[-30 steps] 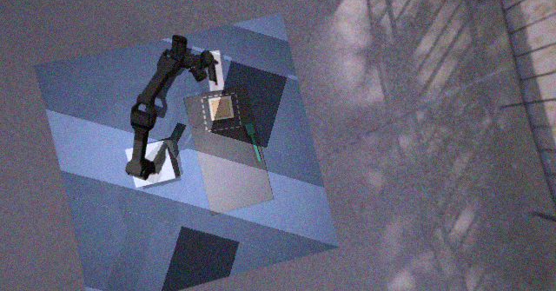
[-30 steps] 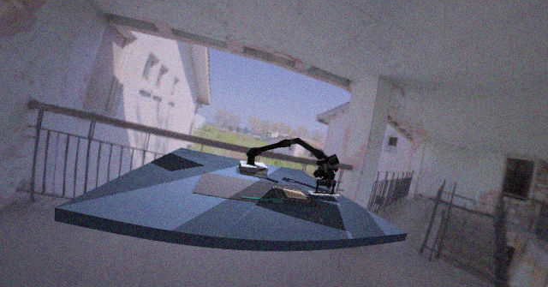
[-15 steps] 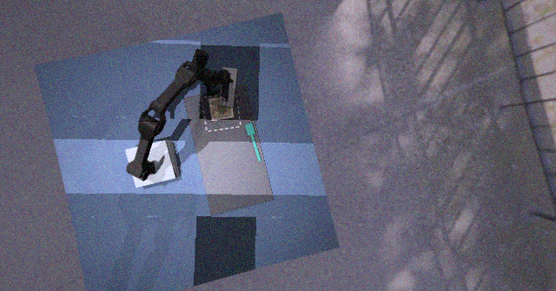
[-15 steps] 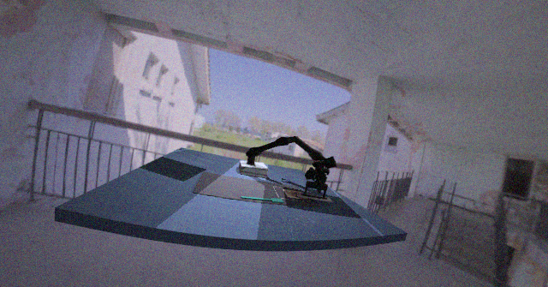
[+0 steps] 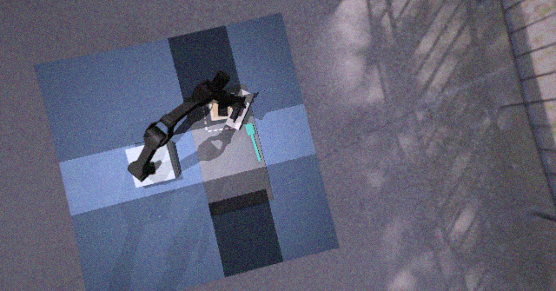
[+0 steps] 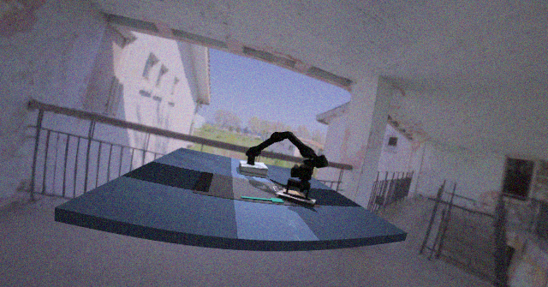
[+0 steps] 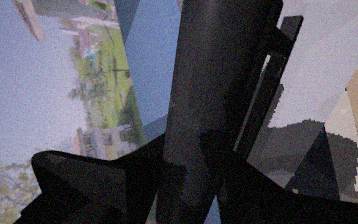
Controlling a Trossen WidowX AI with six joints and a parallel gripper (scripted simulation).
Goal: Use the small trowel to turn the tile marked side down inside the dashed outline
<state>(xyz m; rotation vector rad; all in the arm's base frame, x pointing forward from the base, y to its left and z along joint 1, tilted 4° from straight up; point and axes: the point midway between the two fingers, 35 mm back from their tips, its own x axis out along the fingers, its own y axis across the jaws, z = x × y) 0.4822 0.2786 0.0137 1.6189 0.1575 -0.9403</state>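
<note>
My gripper tip is 2 cm short of the teal trowel, 16 cm to the left of it and 7 cm above it. Also, from my gripper tip: tile: 13 cm behind, 1 cm to the left, 7 cm below; then grey mat: 11 cm behind, 21 cm to the right, 9 cm below.
</note>
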